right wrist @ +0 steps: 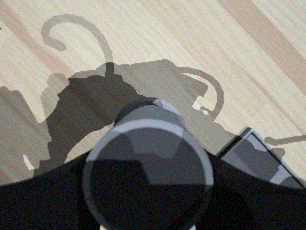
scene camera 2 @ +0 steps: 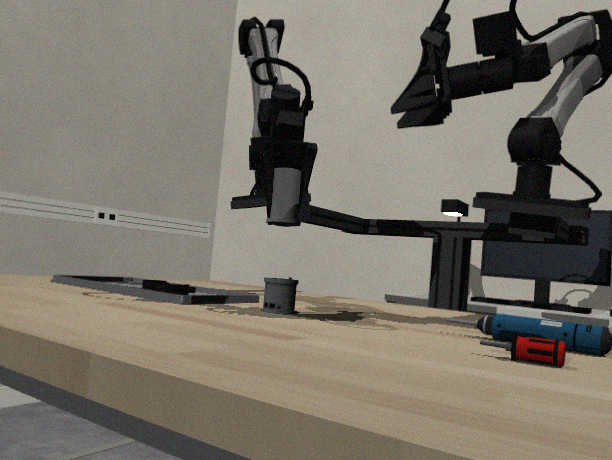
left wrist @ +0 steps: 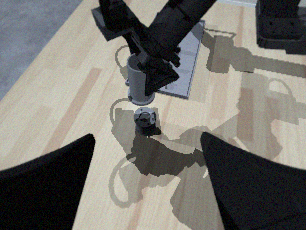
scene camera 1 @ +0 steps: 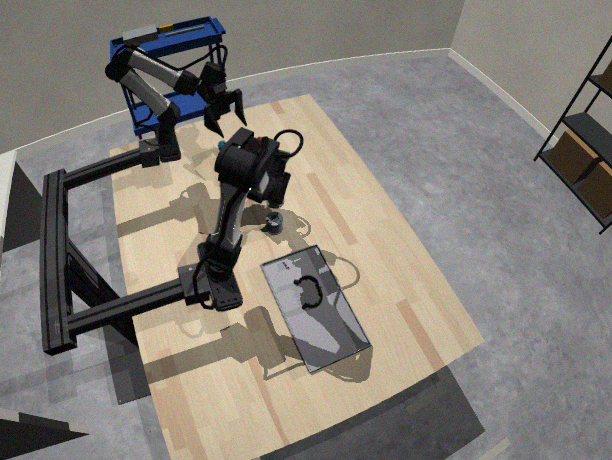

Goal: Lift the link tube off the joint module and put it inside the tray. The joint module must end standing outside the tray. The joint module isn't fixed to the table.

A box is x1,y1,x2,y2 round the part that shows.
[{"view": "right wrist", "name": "my right gripper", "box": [0,149,305,229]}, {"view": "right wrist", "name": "grey link tube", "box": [82,97,213,229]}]
